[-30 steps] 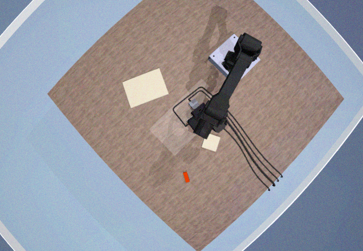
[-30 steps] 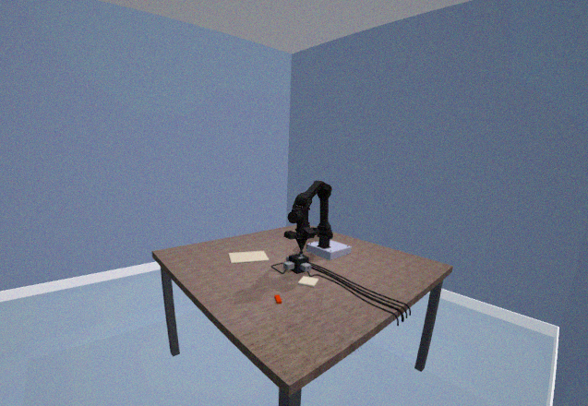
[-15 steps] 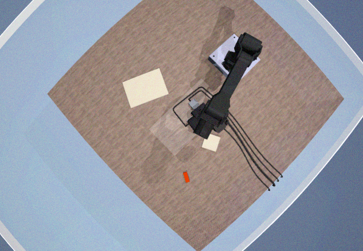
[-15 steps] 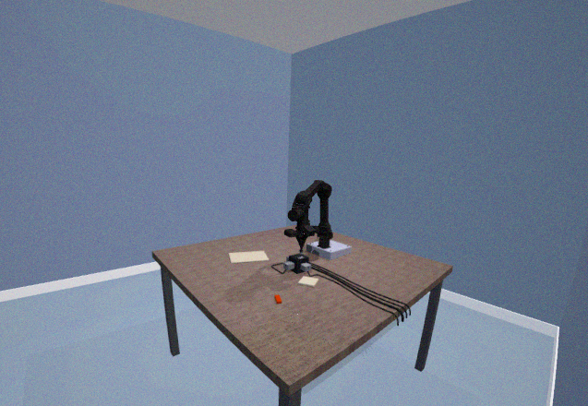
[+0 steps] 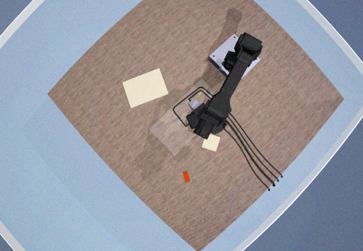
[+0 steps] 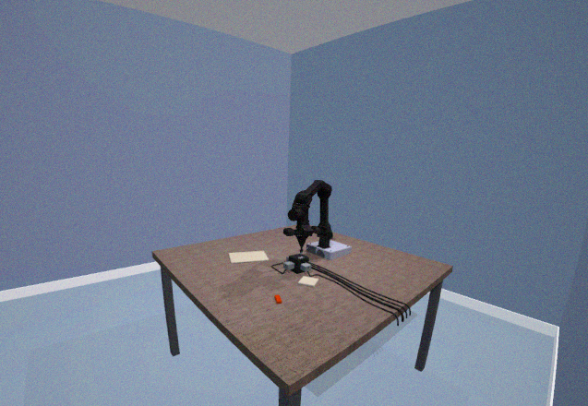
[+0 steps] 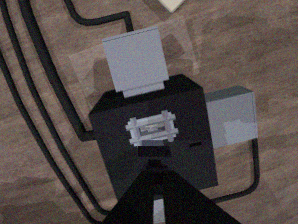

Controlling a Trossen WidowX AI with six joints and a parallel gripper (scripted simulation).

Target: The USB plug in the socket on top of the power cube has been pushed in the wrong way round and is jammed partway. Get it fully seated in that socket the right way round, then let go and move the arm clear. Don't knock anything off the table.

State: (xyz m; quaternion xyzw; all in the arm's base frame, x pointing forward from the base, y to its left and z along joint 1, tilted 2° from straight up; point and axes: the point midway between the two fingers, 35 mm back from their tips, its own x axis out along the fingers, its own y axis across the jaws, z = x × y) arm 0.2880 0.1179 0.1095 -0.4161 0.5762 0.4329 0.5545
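The grey-framed USB socket is 70 mm below my gripper tip. Also, from my gripper tip: cream pad (60 mm ahead, 130 mm to the left, 130 mm below); then cream sheet (130 mm ahead, 320 mm to the right, 130 mm below); then orange block (280 mm ahead, 180 mm to the left, 130 mm below).
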